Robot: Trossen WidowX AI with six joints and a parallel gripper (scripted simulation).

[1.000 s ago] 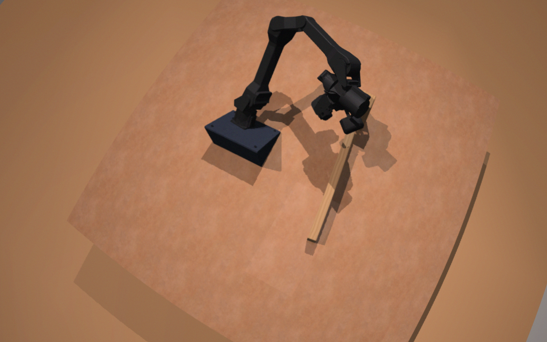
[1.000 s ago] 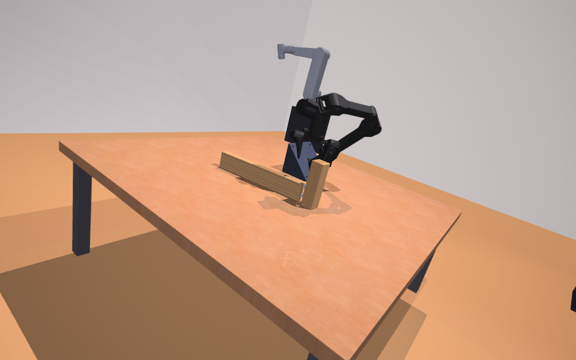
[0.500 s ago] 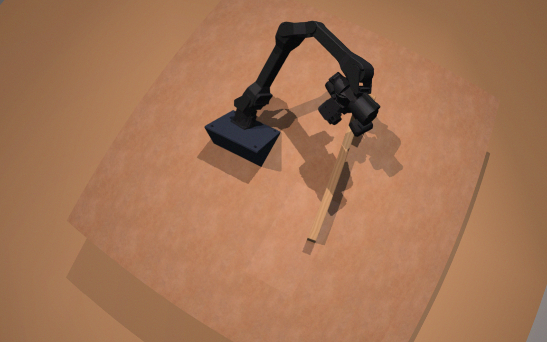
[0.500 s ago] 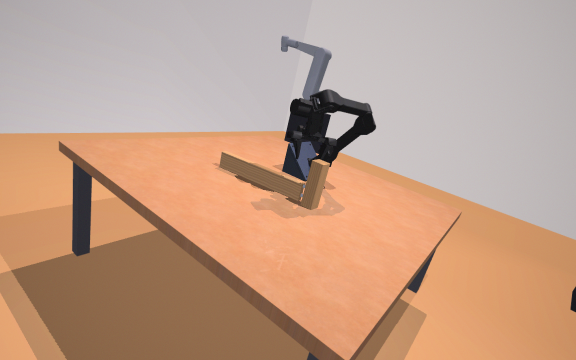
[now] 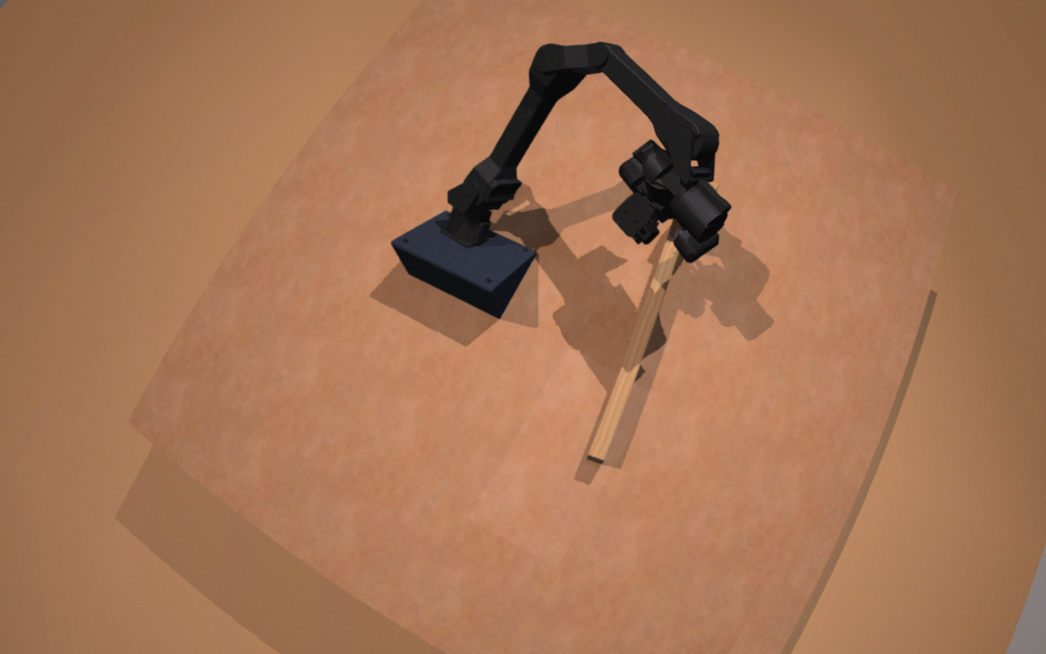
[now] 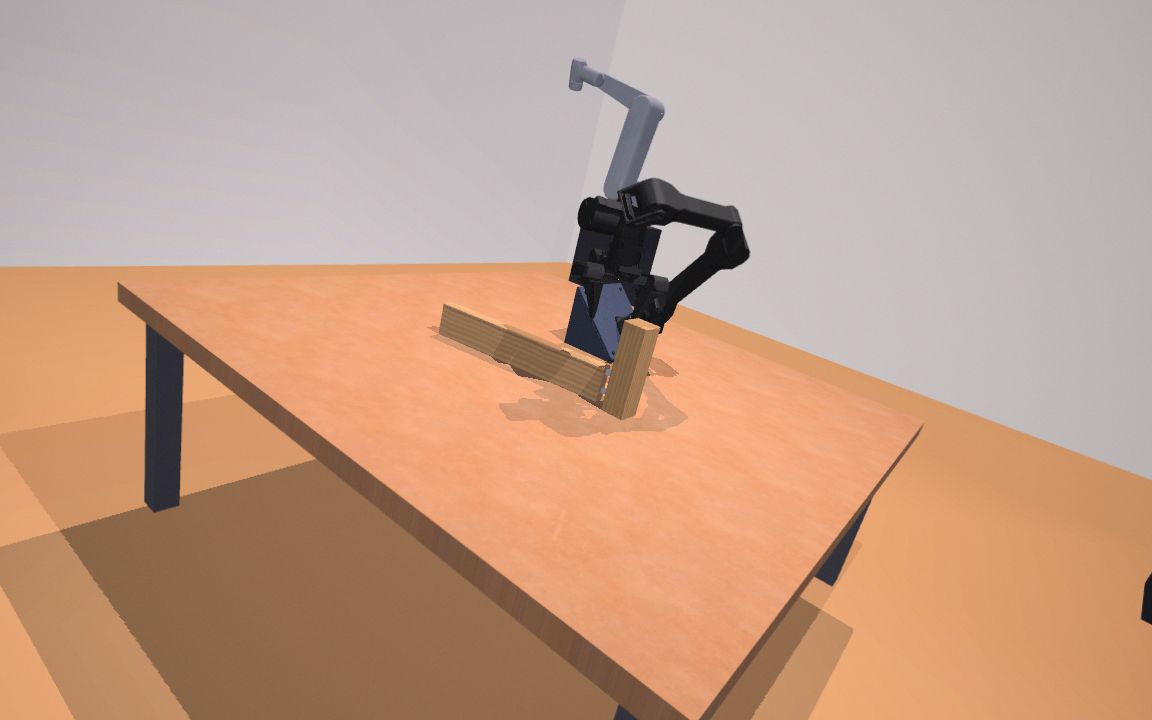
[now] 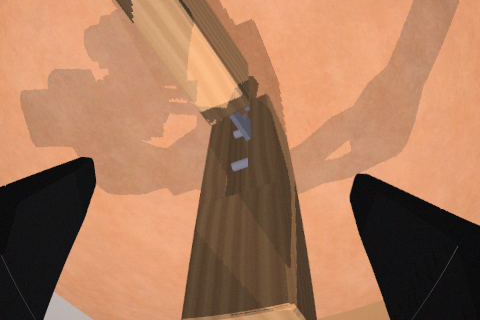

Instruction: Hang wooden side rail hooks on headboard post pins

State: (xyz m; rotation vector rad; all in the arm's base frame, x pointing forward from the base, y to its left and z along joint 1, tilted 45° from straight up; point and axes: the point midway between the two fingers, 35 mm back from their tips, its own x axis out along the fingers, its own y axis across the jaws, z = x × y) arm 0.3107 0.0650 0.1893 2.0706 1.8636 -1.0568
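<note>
My gripper tip is now 10 mm short of the wooden headboard post, 70 mm to the right of it and 70 mm above it.
</note>
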